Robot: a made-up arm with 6 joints.
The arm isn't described. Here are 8 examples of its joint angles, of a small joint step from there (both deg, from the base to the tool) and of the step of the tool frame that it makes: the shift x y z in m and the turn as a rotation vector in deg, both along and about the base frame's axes.
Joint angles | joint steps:
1: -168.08 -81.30 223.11 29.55 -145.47 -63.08 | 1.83 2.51 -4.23 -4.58 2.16 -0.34
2: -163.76 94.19 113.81 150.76 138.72 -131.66 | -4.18 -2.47 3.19 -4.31 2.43 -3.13
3: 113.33 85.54 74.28 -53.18 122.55 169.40 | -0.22 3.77 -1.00 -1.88 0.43 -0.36
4: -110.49 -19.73 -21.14 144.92 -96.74 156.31 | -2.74 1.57 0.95 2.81 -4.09 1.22
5: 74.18 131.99 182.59 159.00 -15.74 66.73 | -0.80 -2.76 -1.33 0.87 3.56 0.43
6: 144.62 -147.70 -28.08 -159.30 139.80 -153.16 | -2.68 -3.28 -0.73 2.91 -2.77 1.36
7: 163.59 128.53 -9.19 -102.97 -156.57 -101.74 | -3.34 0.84 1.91 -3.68 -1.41 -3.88
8: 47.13 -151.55 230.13 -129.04 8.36 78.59 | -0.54 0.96 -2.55 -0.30 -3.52 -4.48
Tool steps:
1: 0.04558 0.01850 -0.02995 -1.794 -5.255 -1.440
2: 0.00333 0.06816 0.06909 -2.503 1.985 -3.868
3: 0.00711 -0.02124 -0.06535 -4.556 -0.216 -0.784
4: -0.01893 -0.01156 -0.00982 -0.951 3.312 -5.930
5: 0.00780 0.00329 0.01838 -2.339 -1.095 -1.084
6: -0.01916 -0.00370 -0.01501 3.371 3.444 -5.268
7: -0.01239 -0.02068 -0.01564 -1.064 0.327 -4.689
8: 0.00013 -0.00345 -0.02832 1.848 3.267 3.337
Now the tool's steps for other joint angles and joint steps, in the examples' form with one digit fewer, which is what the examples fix.
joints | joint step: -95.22 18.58 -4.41 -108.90 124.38 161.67 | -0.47 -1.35 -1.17 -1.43 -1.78 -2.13
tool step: 0.0008 0.0060 0.0054 -2.50 -0.42 0.43
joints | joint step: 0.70 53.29 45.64 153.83 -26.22 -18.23 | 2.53 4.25 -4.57 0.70 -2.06 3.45
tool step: 0.0026 0.0369 -0.1026 -4.43 7.50 1.04
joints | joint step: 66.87 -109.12 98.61 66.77 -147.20 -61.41 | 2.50 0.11 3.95 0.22 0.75 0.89
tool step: 0.0388 0.0165 -0.0230 3.41 -1.39 1.47
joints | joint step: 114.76 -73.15 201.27 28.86 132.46 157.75 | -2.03 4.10 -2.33 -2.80 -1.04 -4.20
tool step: 0.0204 -0.0581 0.0140 -8.97 -1.44 -1.97
